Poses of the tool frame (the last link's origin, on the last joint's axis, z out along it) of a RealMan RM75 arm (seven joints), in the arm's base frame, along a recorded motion.
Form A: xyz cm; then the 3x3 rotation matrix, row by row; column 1 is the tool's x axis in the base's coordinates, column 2 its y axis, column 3 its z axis. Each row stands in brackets.
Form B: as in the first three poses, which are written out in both.
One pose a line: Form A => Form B
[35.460 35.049 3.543], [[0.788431 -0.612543 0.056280], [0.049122 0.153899 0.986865], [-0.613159 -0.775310 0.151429]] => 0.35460 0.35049 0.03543 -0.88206 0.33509 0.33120 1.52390
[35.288 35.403 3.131], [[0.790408 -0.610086 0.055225], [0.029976 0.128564 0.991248], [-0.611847 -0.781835 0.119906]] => 0.35288 0.35403 0.03131 -0.88671 0.33360 0.32009 1.55136
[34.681 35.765 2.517], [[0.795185 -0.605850 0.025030], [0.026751 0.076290 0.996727], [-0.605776 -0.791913 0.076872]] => 0.34681 0.35765 0.02517 -0.89462 0.31551 0.31641 1.59663
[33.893 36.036 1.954], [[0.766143 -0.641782 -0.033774], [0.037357 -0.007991 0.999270], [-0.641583 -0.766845 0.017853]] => 0.33893 0.36036 0.01954 -0.88865 0.30583 0.34172 1.68303
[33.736 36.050 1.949], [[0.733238 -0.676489 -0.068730], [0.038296 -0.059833 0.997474], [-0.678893 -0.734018 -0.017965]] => 0.33736 0.36050 0.01949 -0.87889 0.30971 0.36282 1.74394
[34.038 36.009 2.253], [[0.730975 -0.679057 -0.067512], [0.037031 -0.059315 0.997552], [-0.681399 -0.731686 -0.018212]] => 0.34038 0.36009 0.02253 -0.87790 0.31166 0.36354 1.74495
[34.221 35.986 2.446], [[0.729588 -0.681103 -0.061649], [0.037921 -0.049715 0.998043], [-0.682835 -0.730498 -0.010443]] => 0.34221 0.35986 0.02446 -0.87632 0.31492 0.36453 1.73684
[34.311 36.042 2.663], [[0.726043 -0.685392 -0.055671], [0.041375 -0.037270 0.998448], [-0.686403 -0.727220 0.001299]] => 0.34311 0.36042 0.02663 -0.87338 0.31922 0.36783 1.72639
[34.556 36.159 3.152], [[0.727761 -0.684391 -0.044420], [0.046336 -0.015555 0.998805], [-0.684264 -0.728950 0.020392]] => 0.34556 0.36159 0.03152 -0.87170 0.32282 0.36867 1.70490
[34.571 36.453 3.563], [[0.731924 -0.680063 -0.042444], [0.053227 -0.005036 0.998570], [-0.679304 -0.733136 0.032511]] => 0.34571 0.36453 0.03563 -0.87219 0.32076 0.36933 1.69139
